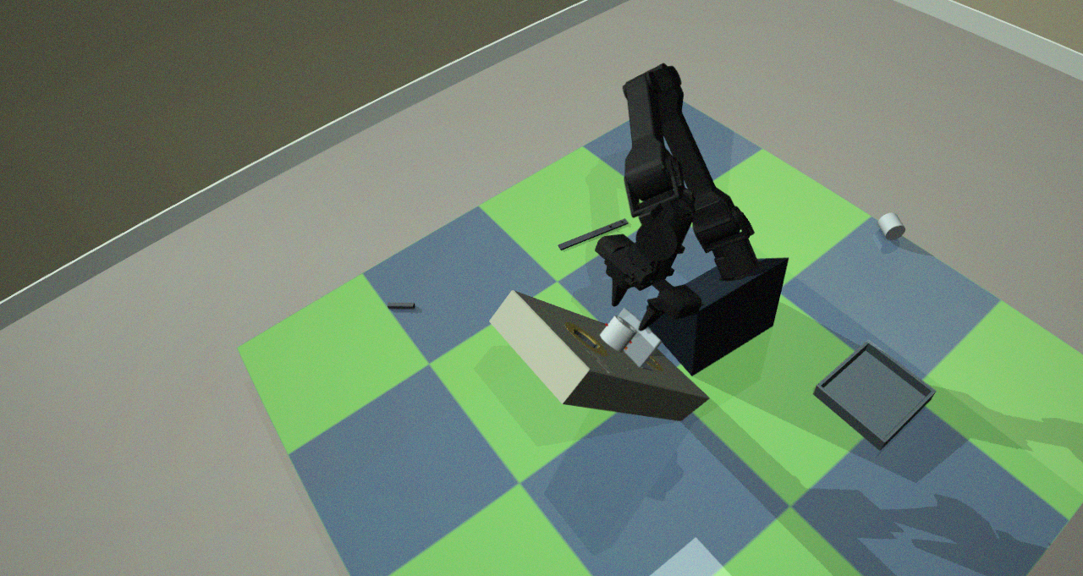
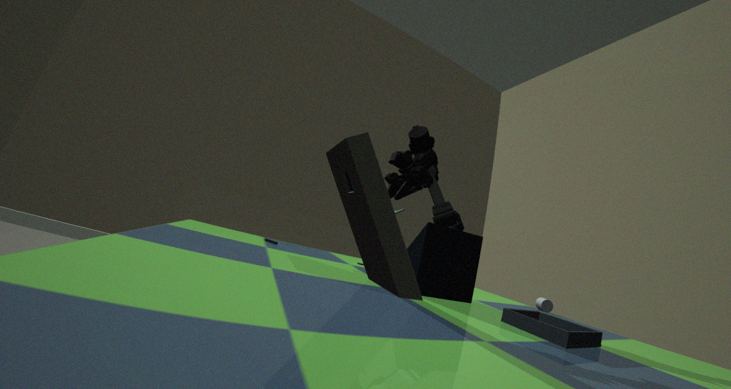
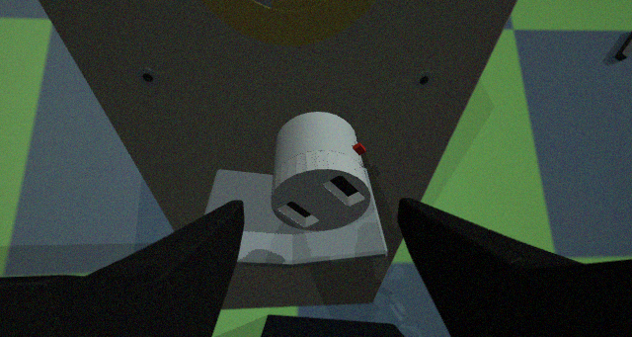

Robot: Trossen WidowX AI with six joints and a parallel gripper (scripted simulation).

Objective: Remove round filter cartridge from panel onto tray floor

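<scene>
The grey round filter cartridge lies 20 mm ahead of my gripper tip and 20 mm below it. Also, from my gripper tip: dark tray (340 mm behind, 290 mm to the left, 230 mm below); pale grey flap (10 mm to the left, 60 mm below); short black piece (250 mm ahead, 480 mm to the right, 230 mm below).
</scene>
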